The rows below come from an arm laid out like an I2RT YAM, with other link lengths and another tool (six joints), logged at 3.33 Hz.
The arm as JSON. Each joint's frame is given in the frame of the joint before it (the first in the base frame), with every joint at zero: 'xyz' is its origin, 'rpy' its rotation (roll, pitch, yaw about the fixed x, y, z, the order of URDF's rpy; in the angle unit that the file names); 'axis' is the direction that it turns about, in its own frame. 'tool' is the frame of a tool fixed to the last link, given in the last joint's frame.
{
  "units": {
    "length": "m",
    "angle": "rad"
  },
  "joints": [
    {
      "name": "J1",
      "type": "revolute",
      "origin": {
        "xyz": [
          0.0,
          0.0,
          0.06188
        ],
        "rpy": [
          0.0,
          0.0,
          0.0
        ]
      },
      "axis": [
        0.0,
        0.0,
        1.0
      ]
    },
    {
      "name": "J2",
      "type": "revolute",
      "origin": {
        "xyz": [
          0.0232,
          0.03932,
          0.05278
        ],
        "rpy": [
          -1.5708,
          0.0,
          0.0
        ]
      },
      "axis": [
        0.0,
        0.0,
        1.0
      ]
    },
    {
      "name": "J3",
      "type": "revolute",
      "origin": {
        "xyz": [
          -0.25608,
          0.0,
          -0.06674
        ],
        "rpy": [
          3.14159,
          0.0,
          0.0
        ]
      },
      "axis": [
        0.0,
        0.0,
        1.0
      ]
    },
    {
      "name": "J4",
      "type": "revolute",
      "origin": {
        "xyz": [
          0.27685,
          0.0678,
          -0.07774
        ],
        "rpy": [
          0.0,
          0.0,
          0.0
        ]
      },
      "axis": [
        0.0,
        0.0,
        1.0
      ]
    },
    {
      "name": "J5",
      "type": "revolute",
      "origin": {
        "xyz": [
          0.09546,
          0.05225,
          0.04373
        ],
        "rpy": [
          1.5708,
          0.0,
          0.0
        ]
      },
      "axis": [
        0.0,
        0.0,
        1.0
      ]
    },
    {
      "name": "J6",
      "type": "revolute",
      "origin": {
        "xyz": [
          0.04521,
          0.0,
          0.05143
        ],
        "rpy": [
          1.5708,
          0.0,
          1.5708
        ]
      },
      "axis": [
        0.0,
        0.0,
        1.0
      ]
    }
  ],
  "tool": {
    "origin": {
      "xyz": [
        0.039,
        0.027,
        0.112
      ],
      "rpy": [
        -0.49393,
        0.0,
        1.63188
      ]
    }
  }
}
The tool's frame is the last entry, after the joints.
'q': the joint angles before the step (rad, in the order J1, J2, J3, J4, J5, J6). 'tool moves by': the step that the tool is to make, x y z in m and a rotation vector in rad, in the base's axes. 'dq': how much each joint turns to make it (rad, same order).
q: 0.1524, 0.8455, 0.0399, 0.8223, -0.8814, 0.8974
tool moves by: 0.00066, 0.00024, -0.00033, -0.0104, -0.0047, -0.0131
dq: 0.0107, -0.0235, -0.0001, -0.0338, 0.0236, -0.0175
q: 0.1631, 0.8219, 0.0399, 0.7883, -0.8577, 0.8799
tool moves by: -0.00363, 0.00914, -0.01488, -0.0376, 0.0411, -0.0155
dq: 0.0682, -0.0110, 0.0000, -0.0865, 0.0846, -0.0382
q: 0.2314, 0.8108, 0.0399, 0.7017, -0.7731, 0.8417
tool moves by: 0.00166, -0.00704, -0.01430, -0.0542, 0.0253, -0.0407
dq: 0.0011, -0.0286, 0.0000, -0.1050, 0.0466, -0.0576
